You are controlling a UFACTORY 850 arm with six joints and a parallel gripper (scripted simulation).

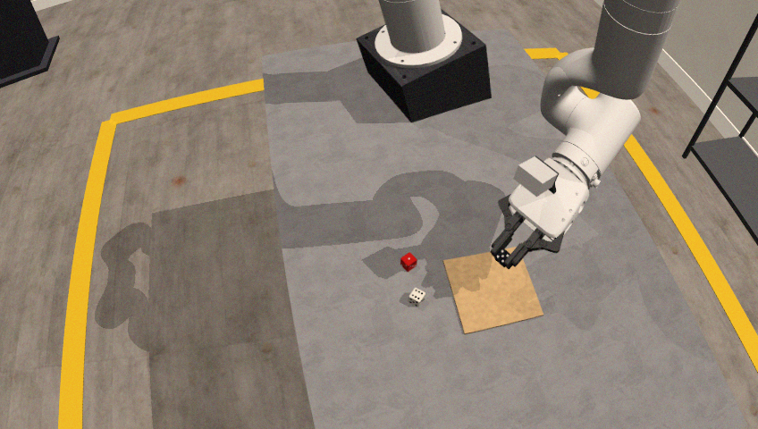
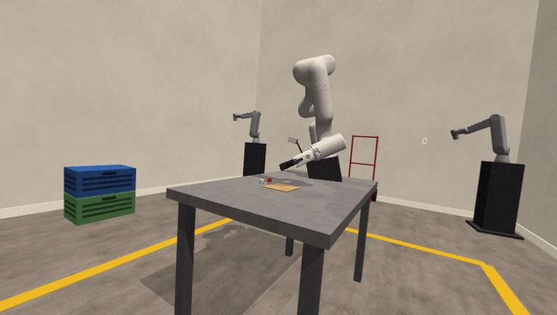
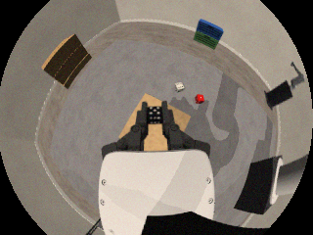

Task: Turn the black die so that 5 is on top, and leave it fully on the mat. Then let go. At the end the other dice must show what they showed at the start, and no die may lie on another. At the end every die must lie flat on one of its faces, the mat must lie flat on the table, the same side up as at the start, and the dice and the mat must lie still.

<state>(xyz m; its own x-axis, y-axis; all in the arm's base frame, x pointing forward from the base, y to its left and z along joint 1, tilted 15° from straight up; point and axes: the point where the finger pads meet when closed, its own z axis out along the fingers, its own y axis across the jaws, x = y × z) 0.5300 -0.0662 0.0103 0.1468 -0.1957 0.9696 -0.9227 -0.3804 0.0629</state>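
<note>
Now: hand 11 cm above the mat. The rest, counted from my hand: white die 2 cm behind, 13 cm to the right, 10 cm below; black die 1 cm to the right, 1 cm below; red die 9 cm behind, 12 cm to the right, 10 cm below.
</note>
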